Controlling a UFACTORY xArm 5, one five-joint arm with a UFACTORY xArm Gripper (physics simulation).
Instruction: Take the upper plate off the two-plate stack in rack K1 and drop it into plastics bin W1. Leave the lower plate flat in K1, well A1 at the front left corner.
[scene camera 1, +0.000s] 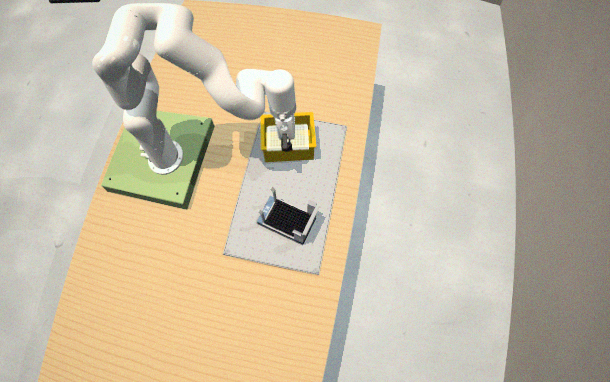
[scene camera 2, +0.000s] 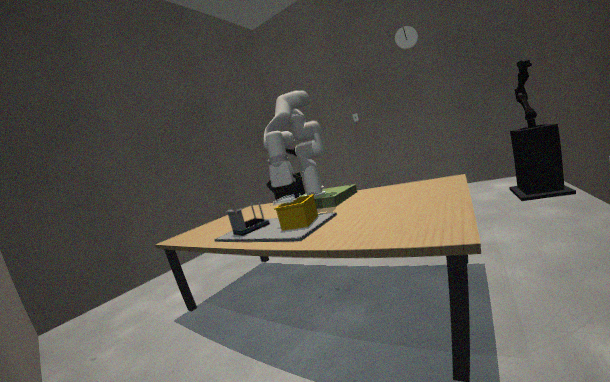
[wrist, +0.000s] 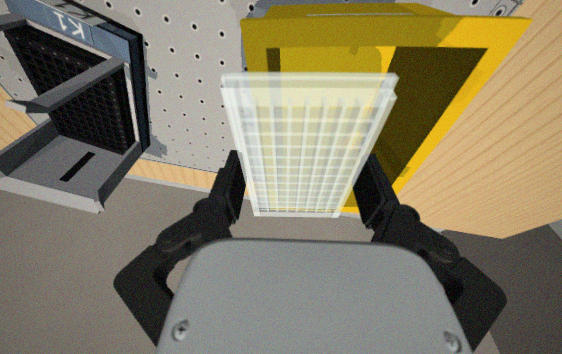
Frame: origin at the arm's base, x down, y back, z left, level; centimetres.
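Seen in the pictures: gripper, fingertip midpoint: (scene camera 1: 287, 137) (scene camera 2: 287, 199) (wrist: 300, 166); arm's base, origin of the base link: (scene camera 1: 165, 157) (scene camera 2: 315, 195).
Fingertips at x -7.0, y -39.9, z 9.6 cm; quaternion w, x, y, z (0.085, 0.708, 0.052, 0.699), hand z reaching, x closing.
Note:
Offsets run from my fingertips to a thing's top centre. Level surfaces: height alone.
My gripper (scene camera 1: 286, 144) (scene camera 2: 287, 192) (wrist: 300, 166) is shut on a clear, gridded plate @[dx -1.0, dy -0.2, dz +0.0 cm] (scene camera 1: 301, 136) (scene camera 2: 286, 200) (wrist: 306, 125), with one finger at each long side. The plate is level and above the opening of the yellow plastics bin W1 @[dx +1.3, dy +0.4, dz +3.3 cm] (scene camera 1: 289, 156) (scene camera 2: 298, 216) (wrist: 320, 31). In the wrist view part of the bin's opening shows to the right of the plate. Rack K1 @[dx -0.7, dy -4.0, dz -23.1 cm] (scene camera 1: 311, 222) (scene camera 2: 236, 221) (wrist: 142, 95) stands apart from the bin, with a black plate @[dx +7.4, dy -4.6, dz -23.3 cm] (scene camera 1: 289, 218) (wrist: 97, 117) lying flat in it. Its well A1 cannot be made out.
The bin and rack stand on a grey perforated mat @[dx +11.3 cm] (scene camera 1: 245, 235) (scene camera 2: 272, 236) (wrist: 187, 45) on the wooden table @[dx +12.6 cm] (scene camera 1: 165, 280) (scene camera 2: 395, 215). Upright guides rise around the rack. The green base (scene camera 1: 132, 175) (scene camera 2: 346, 191) under the arm is left of the mat in scene camera 1.

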